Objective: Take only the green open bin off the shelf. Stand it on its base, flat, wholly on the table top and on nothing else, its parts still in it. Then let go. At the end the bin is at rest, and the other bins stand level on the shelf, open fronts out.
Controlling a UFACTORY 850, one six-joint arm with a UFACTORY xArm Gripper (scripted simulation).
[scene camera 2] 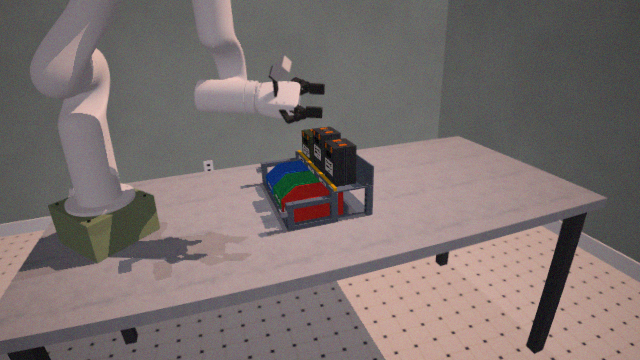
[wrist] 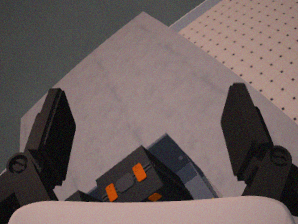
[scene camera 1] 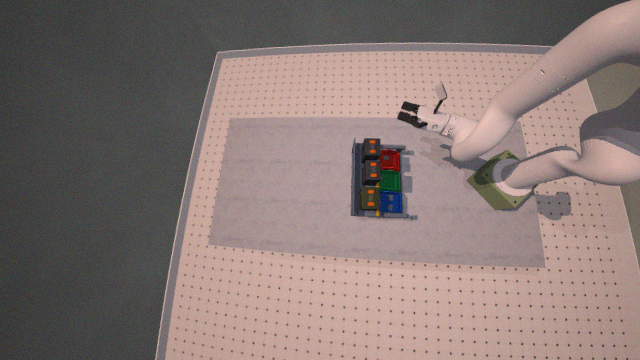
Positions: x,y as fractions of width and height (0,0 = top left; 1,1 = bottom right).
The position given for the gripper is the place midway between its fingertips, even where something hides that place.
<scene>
In view: the gripper (scene camera 1: 0.63,0.30), a dark box (scene camera 2: 0.53,0.43) and a red bin (scene camera 2: 0.49,0.53).
The gripper shows as well in the wrist view (wrist: 0.49,0.47).
</scene>
